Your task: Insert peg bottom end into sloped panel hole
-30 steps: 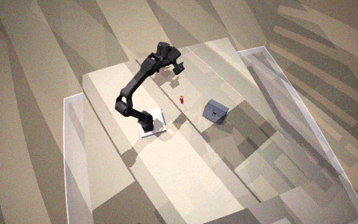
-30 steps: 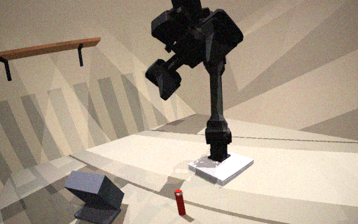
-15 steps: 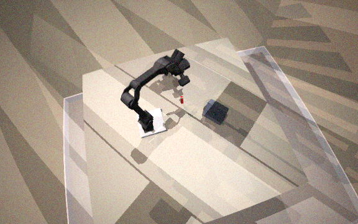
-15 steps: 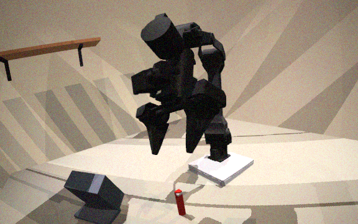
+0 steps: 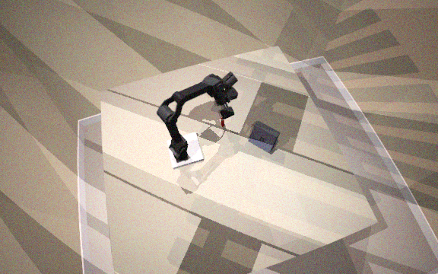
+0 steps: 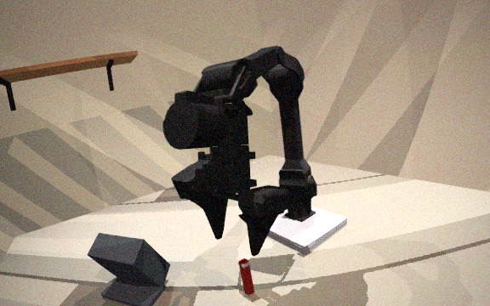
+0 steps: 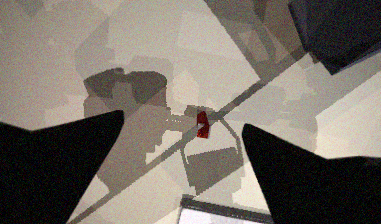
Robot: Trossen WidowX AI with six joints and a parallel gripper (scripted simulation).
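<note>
Now: gripper tip 20 mm past the red peg, 20 mm to the left of it and 80 mm above it. From my gripper tip the other things lie so: blue-grey sloped panel 140 mm ahead, 200 mm to the right, 60 mm below.
</note>
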